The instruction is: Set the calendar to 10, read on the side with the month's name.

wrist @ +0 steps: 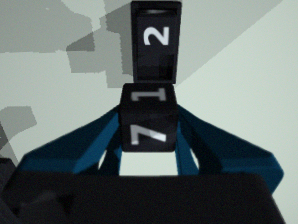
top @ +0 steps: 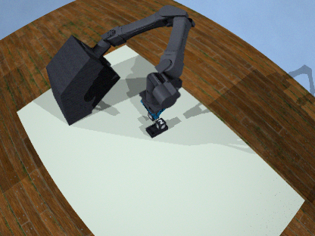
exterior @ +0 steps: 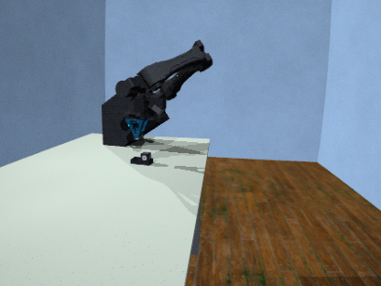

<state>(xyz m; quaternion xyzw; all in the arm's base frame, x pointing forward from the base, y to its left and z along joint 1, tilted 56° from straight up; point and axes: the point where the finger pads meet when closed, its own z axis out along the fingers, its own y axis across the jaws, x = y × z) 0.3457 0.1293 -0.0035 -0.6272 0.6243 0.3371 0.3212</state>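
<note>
Now: hand 20 mm to the right of the black tray and 100 mm above it.
</note>
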